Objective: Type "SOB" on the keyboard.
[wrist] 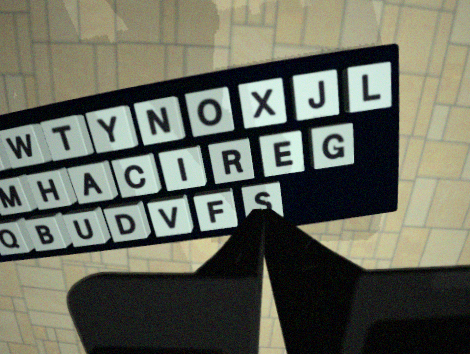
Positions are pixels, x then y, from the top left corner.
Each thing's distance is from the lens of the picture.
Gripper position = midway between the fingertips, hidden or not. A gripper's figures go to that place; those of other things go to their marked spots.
my gripper (pixel 261 218): 11 cm
black keyboard (pixel 369 186): 12 cm
